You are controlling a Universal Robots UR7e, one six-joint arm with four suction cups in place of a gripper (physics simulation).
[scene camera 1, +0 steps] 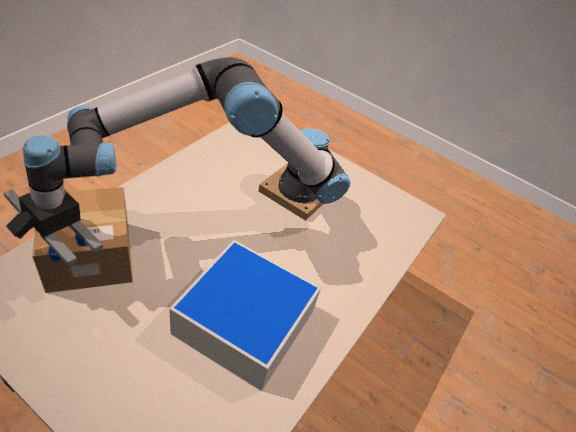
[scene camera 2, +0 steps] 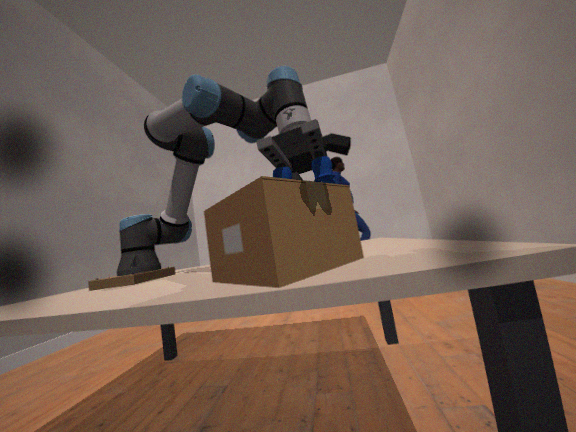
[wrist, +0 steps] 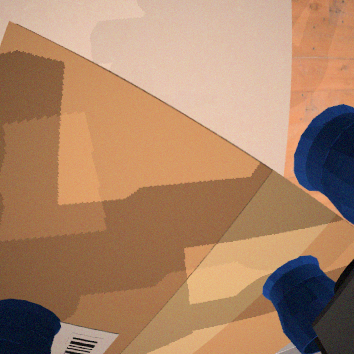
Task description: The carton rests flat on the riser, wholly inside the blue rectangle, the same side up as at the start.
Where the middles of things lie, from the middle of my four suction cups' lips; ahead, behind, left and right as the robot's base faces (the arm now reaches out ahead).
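Going from my suction cup, the brown carton (scene camera 2: 273, 232) is 9 cm below it and 8 cm behind it. There's a grey riser with blue rectangle (scene camera 1: 244, 312) too, and that one sits 11 cm below my suction cup, 26 cm behind it and 46 cm to the left of it.
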